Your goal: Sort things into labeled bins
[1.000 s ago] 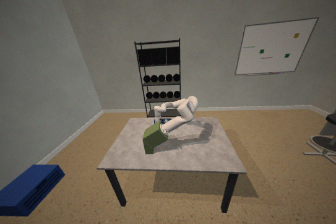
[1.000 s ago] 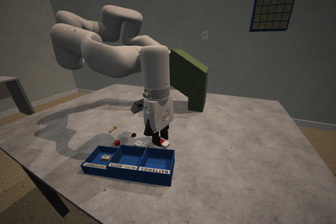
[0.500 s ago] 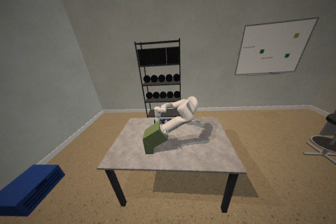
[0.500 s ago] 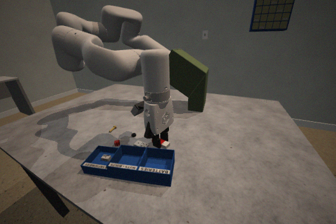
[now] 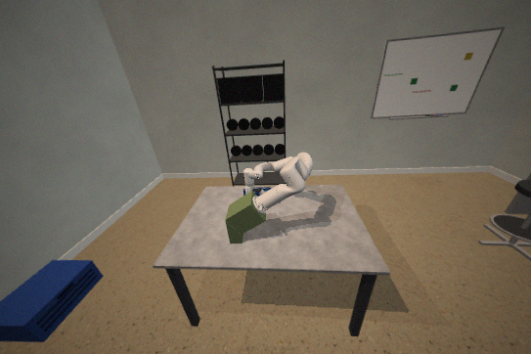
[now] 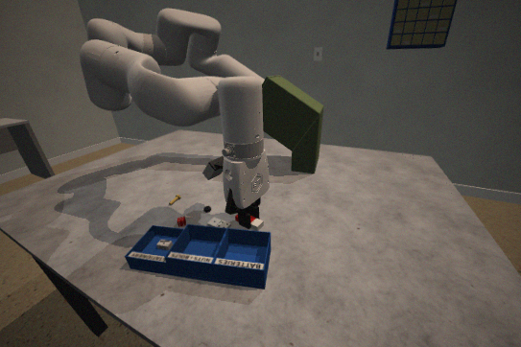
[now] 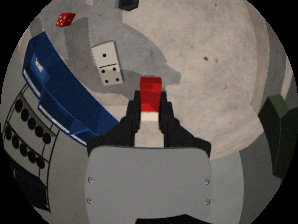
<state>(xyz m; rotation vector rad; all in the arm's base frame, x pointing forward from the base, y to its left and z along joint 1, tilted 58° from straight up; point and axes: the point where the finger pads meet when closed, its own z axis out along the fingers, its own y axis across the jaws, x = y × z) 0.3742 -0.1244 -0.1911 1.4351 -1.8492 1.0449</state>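
My hand is 130 mm short of the small silver piece, 130 mm to the left of it and 10 mm above it. From my hand the other things lie so: white domino: 30 mm ahead, 60 mm to the right, 20 mm below; then black nut: 10 mm behind, 120 mm to the right, 20 mm below; then red-and-white eraser: 10 mm to the left, 20 mm below.
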